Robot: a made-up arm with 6 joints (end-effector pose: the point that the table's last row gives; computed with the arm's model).
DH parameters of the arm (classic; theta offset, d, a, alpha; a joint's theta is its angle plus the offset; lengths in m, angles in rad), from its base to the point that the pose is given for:
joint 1: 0 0.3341 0 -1.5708
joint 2: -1.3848 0 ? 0
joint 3: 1.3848 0 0.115 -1.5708
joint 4: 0 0.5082 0 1.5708
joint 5: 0 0 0.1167 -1.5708
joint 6: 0 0.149 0 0
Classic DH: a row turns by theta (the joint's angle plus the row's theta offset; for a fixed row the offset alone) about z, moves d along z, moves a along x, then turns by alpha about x.
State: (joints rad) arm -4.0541 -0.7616 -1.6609 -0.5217 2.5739 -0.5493
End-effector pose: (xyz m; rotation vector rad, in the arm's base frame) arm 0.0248 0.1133 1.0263 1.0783 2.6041 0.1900
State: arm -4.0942 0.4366 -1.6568 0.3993 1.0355 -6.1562
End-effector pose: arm -0.5591 0.7402 0.5188 -1.6463 -2.2738 0.3664
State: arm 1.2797 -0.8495 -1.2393 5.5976 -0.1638 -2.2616
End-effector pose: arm -0.0384 0.1794 1.2028 -0.6118 0.8170 1.4114
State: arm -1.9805 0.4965 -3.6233 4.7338 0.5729 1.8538
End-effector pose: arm -0.0571 -0.1749 1.3870 -0.5571 -0.2864 1.4179
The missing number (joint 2, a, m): 0.457
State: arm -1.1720 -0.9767 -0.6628 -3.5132 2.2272 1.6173
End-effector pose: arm 0.1269 -0.1241 0.9812 -0.7785 0.2351 0.5308
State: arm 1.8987 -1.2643 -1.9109 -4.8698 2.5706 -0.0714
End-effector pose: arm -0.0046 -0.5346 0.9929 0.3218 -2.5442 -0.0049
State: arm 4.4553 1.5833 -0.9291 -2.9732 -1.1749 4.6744
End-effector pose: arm -0.0004 -0.1217 -0.0800 0.4260 1.7228 2.2501
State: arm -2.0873 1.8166 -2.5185 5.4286 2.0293 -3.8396
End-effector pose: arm -0.4984 -0.5945 -0.2791 -0.9535 -1.4636 -1.1612
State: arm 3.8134 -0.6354 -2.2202 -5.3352 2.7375 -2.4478
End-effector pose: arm 0.1609 -0.0442 1.1510 2.5610 1.2040 0.1626
